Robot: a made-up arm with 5 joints.
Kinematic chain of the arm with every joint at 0, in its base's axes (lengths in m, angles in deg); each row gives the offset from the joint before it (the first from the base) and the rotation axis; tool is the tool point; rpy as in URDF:
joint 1: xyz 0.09 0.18 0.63 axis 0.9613 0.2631 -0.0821
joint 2: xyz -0.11 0 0.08 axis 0.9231 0.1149 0.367
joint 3: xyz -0.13 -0.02 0 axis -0.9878 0.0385 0.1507
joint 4: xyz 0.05 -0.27 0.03 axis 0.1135 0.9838 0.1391
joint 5: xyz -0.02 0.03 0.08 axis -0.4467 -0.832 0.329
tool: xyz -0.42 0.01 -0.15 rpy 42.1 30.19 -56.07
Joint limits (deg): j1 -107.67..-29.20 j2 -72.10..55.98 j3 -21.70..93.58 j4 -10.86..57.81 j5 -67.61..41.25
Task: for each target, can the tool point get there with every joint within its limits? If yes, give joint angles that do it. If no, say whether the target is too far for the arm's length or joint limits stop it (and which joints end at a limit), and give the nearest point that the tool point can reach.
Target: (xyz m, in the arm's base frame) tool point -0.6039 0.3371 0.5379
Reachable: yes | joints -77.53 -22.64 41.52 15.83 -8.95
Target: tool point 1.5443 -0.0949 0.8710
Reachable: no: too far | nearest point 0.4056 -0.1038 0.4834 | short by 1.203 m
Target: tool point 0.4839 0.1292 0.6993
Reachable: no: joint limits stop it (at a limit: joint 1, joint 2, joint 3, joint 4, joint 5) | nearest point 0.4056 -0.1038 0.4834 | short by 0.327 m
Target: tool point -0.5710 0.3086 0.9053
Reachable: yes | joints -56.61 3.22 38.87 34.78 4.08
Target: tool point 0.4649 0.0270 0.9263
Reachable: no: joint limits stop it (at a limit: joint 2, joint 3, joint 4, joint 5) | nearest point 0.1856 -0.1384 1.0644 | short by 0.353 m
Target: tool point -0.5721 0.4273 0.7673
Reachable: yes | joints -81.45 18.06 47.28 35.16 -10.16
